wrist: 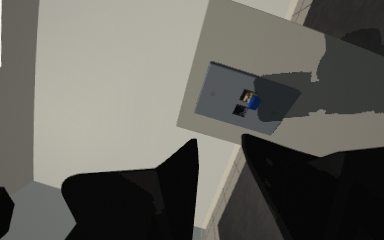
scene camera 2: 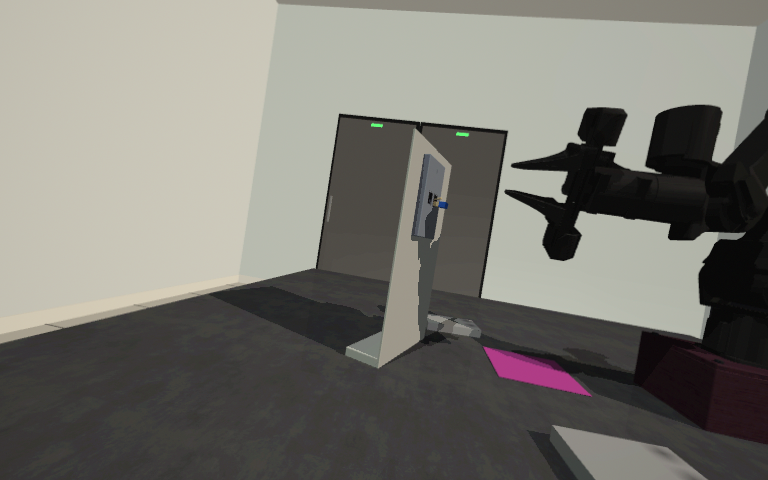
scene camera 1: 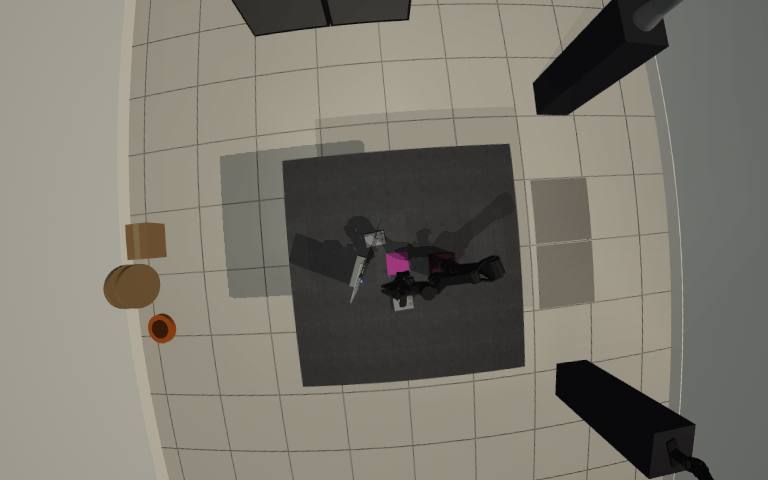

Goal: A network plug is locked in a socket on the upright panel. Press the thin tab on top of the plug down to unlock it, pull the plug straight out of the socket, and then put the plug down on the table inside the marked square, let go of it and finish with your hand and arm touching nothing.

my gripper: wrist; scene camera 2 508, 178; scene camera 1
same spot on my gripper: [scene camera 1: 392, 291] = [wrist: 156, 167]
